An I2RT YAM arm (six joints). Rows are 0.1 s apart.
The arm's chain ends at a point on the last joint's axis. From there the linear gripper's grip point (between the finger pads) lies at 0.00 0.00 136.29 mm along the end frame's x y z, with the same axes.
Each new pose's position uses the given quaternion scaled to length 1; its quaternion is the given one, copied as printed.
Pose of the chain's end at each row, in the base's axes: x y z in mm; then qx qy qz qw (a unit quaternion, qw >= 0):
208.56 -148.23 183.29 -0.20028 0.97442 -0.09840 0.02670
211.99 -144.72 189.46 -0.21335 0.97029 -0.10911 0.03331
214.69 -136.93 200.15 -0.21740 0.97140 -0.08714 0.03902
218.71 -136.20 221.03 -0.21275 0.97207 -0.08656 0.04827
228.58 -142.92 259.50 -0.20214 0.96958 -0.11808 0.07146
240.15 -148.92 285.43 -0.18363 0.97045 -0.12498 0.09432
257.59 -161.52 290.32 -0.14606 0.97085 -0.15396 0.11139
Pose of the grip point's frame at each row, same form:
221.02 -172.91 49.83 -0.20028 0.97442 -0.09840 0.02670
227.15 -171.64 56.72 -0.21335 0.97029 -0.10911 0.03331
230.19 -157.69 66.34 -0.21740 0.97140 -0.08714 0.03902
236.52 -156.34 87.42 -0.21275 0.97207 -0.08656 0.04827
253.97 -170.19 128.40 -0.20214 0.96958 -0.11808 0.07146
271.36 -177.26 155.82 -0.18363 0.97045 -0.12498 0.09432
293.20 -197.83 163.87 -0.14606 0.97085 -0.15396 0.11139

